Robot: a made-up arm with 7 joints. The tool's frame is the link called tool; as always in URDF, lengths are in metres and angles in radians. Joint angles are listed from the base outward.
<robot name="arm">
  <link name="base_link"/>
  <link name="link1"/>
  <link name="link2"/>
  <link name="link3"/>
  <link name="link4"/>
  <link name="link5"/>
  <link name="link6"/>
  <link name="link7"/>
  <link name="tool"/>
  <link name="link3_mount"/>
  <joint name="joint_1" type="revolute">
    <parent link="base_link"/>
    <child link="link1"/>
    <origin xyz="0 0 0.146" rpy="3.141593 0 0"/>
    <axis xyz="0 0 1"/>
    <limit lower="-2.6" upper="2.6"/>
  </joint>
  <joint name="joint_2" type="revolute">
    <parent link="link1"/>
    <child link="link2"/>
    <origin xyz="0.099 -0.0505 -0.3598" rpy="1.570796 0 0"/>
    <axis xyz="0 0 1"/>
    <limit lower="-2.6" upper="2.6"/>
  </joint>
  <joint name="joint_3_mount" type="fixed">
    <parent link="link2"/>
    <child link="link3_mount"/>
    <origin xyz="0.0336 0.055 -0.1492"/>
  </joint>
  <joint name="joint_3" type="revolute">
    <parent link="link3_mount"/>
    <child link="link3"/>
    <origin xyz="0.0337 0.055 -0.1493" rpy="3.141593 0 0"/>
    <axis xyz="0 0 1"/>
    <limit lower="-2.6" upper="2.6"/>
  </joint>
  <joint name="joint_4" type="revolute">
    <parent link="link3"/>
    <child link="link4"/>
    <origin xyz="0.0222 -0.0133 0.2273" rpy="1.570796 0 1.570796"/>
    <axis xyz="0 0 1"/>
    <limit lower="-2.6" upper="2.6"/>
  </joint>
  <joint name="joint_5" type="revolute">
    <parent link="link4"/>
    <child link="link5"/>
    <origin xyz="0.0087 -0.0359 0.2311" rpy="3.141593 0 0"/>
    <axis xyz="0 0 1"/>
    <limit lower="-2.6" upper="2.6"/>
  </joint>
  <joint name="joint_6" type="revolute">
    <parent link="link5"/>
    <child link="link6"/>
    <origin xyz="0.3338 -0.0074 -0.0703" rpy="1.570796 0 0"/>
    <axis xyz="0 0 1"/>
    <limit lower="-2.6" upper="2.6"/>
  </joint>
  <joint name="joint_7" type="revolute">
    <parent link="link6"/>
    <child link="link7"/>
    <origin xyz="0.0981 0.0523 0.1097" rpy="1.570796 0 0"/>
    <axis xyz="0 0 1"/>
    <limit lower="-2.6" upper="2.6"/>
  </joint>
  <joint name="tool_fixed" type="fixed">
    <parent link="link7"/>
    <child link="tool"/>
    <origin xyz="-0.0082 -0.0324 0.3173" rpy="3.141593 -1.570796 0"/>
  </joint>
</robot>
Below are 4 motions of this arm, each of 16 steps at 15 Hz.
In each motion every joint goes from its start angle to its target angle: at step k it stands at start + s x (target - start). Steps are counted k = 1, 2, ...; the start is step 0. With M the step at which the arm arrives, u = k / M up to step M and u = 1 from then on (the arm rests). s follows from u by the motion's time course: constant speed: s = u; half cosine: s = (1 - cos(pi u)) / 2; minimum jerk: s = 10 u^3 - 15 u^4 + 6 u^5.
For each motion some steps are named. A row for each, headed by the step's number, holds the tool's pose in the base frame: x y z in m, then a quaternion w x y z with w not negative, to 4 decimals.
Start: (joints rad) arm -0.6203 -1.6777 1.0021 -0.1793 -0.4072 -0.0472 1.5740
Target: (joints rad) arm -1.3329 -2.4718 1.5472 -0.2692 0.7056 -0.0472 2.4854
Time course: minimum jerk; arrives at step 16
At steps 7, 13, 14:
7: 0.1028 -0.5918 0.1252 0.3290 -0.2879 0.5979 -0.6719
13: 0.1548 -0.0680 -0.0498 0.6184 -0.2008 0.6801 -0.3387
14: 0.1476 -0.0429 -0.0479 0.6299 -0.1963 0.6825 -0.3143

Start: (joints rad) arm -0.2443 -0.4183 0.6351 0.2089 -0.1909 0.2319 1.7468
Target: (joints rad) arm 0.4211 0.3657 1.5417 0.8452 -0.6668 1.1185 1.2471
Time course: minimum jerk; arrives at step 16
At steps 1, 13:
1: 0.2738 -0.7072 1.1284 0.2998 0.7513 -0.2276 0.5421
13: -0.1655 -1.1116 0.6877 0.0504 -0.6127 0.6528 -0.4426

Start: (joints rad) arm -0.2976 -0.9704 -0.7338 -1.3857 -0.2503 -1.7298 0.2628
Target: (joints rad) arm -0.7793 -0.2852 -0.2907 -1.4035 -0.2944 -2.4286 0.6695
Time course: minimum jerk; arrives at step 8
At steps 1, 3, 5, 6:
1: 0.6884 -0.2494 0.6356 0.7207 -0.2865 0.4739 -0.4172
3: 0.6786 -0.1852 0.5801 0.6909 -0.2764 0.5043 -0.4382
5: 0.6279 -0.0841 0.5086 0.6292 -0.2822 0.5268 -0.4970
6: 0.5999 -0.0506 0.4905 0.6046 -0.2906 0.5231 -0.5257

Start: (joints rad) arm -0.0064 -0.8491 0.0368 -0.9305 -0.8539 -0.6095 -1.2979
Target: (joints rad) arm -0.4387 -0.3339 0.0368 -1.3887 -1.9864 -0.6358 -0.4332
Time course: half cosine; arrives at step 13
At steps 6, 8, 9, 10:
6: 0.6815 -0.4809 0.9396 0.9205 -0.3550 -0.0813 0.1413
8: 0.7968 -0.4175 0.8566 0.9468 -0.1927 -0.0236 0.2568
9: 0.8429 -0.3834 0.8158 0.9459 -0.1191 0.0123 0.3017
10: 0.8787 -0.3525 0.7797 0.9392 -0.0573 0.0470 0.3354

